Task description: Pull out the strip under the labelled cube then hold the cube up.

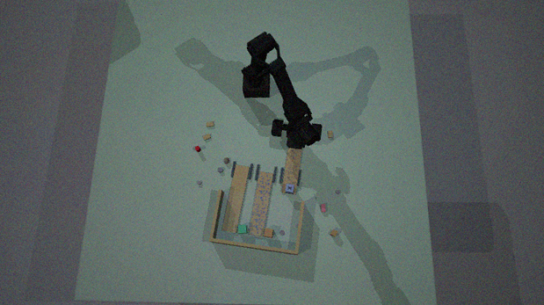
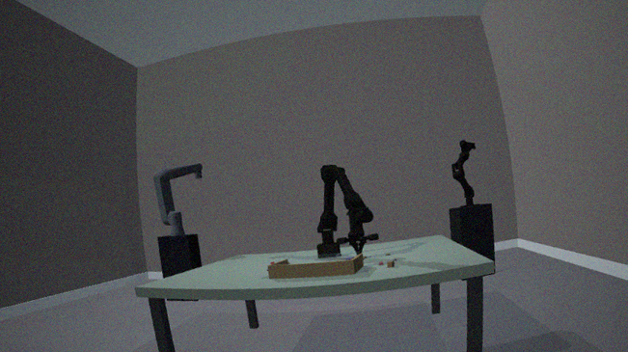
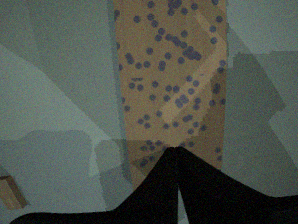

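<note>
Right now the spotted strip is 10 cm ahead of my gripper tip and 3 cm to the right of it. Round my gripper tip: labelled cube: 20 cm ahead, 5 cm to the right, 2 cm above; pink block: 29 cm ahead, 7 cm to the left.
</note>
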